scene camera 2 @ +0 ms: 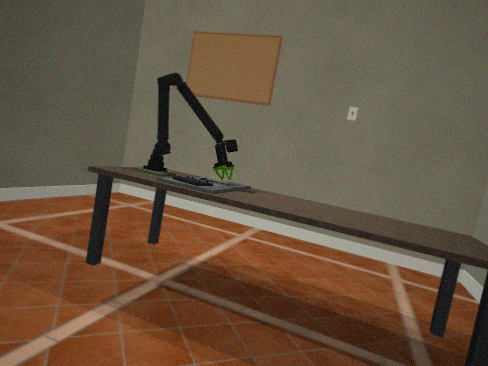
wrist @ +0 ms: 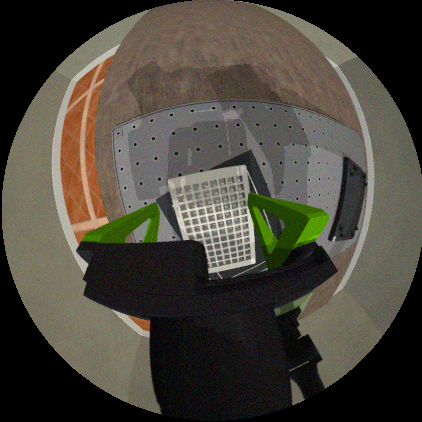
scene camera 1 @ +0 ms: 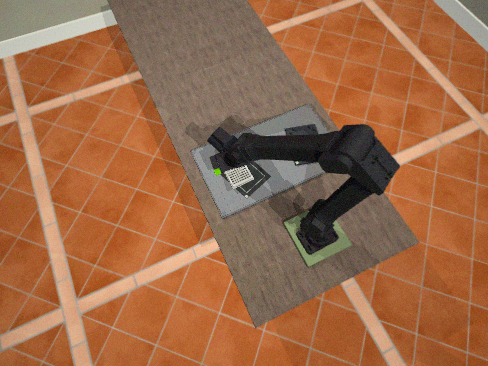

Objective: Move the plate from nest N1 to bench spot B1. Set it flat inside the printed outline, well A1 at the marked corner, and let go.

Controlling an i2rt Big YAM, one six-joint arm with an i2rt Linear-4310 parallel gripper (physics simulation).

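Places are measured from the arm's base along level axes (x ahead, y left, z up), in metres.
Pixels of known places: gripper, fingertip midpoint: [scene camera 2: 226,179] [wrist: 202,202]; arm's base at its link origin: [scene camera 2: 155,169] [wrist: 279,319] [scene camera 1: 316,236].
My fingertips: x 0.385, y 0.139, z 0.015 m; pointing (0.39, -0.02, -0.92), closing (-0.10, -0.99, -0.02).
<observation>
For each thing: its middle in the pictures, then the offset to it from my fingertips. Level surfaces: height alone.
- white gridded plate at the middle of its body: [wrist: 216,226] [scene camera 1: 235,169] [scene camera 2: 220,180] dx -0.033, dy -0.010, dz -0.010 m
- black raised holder at the middle of its body: [wrist: 353,203] [scene camera 1: 305,143] [scene camera 2: 193,180] dx -0.058, dy -0.299, dz -0.008 m
- brown table at its surface level: dz -0.032 m
The white gridded plate [scene camera 1: 239,176] [wrist: 215,220] lies over the dark square pad [scene camera 1: 266,176] [wrist: 244,159]. It is turned relative to the pad, and part of it overhangs the pad's edge. Parts of a thin pale printed outline show beside the plate, so it is not lined up with the outline. A small pale mark shows at the pad's near corner in scene camera 1. Well A1 is too small to make out. My gripper [scene camera 2: 224,178] [wrist: 202,202] is open and empty above the plate, its green fingers apart on either side of it in the wrist view. The arm hides part of the pad.
The grey perforated board [scene camera 1: 215,200] [wrist: 150,145] bears the pad. A black raised holder [scene camera 1: 301,130] [wrist: 349,200] stands toward its other end, partly behind my arm in scene camera 1. The green base plate [scene camera 1: 311,259] under my arm is on the brown table [scene camera 1: 200,65].
</observation>
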